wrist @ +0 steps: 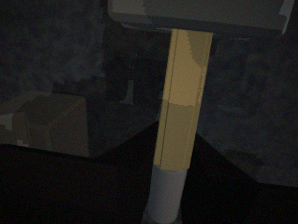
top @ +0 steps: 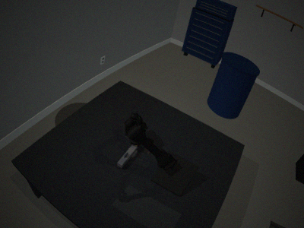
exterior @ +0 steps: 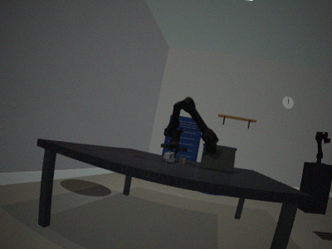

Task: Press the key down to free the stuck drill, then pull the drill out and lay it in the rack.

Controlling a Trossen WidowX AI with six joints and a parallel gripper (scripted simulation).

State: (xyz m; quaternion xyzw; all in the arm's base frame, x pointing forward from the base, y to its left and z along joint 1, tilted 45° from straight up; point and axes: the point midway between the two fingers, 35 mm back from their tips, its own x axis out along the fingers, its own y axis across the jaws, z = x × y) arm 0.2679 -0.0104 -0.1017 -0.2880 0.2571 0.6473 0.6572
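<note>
My gripper tip is 40 mm to the right of the drill and 30 mm below it.
</note>
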